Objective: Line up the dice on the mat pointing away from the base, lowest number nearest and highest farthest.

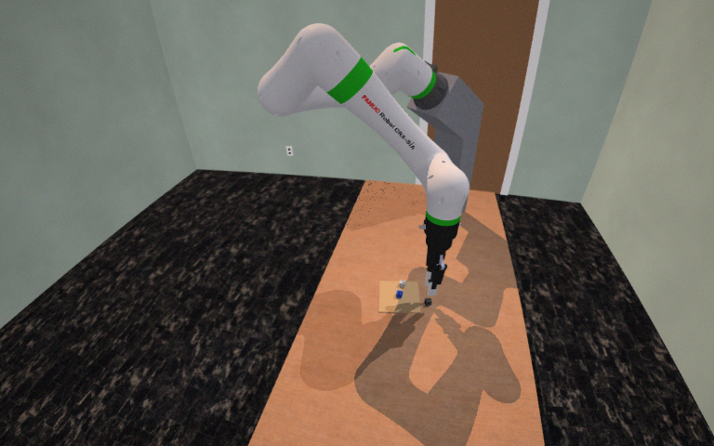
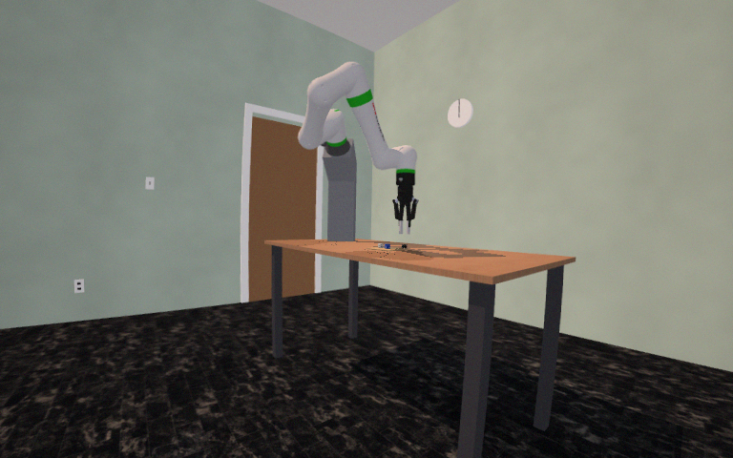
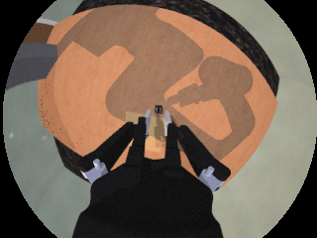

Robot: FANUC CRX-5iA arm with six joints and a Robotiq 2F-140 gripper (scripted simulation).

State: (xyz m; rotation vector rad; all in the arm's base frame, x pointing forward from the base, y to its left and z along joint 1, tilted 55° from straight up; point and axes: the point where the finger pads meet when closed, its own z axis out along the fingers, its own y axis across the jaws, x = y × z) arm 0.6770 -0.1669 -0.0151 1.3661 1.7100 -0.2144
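The black die is 90 mm below my hand. From my hand the other things lie so: tan mat (40 mm behind, 90 mm to the right, 100 mm below); blue die (40 mm behind, 90 mm to the right, 90 mm below); white die (90 mm behind, 70 mm to the right, 90 mm below).
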